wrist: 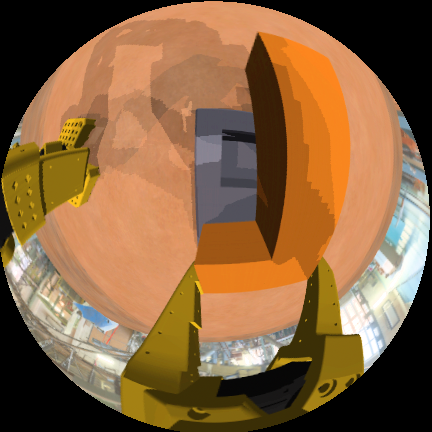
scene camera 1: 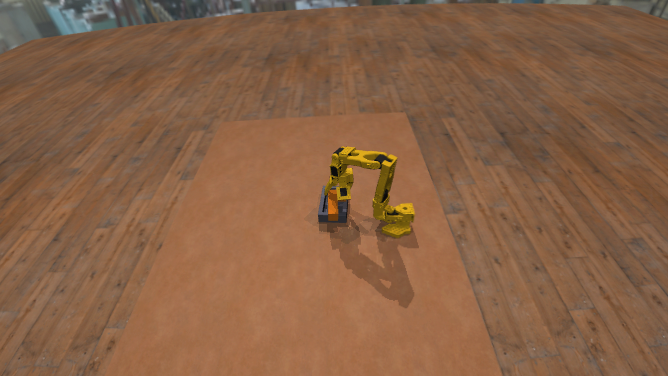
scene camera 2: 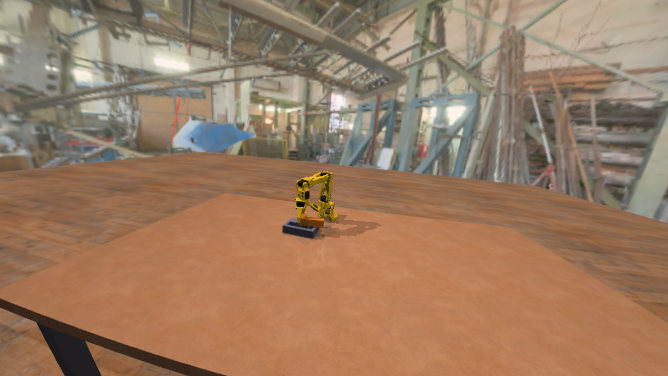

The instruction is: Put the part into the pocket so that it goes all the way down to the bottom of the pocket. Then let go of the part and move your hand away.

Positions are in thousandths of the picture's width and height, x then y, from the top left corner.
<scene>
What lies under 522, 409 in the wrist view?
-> A dark grey pocket block.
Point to an orange L-shaped part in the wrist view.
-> At 700, 323
</scene>
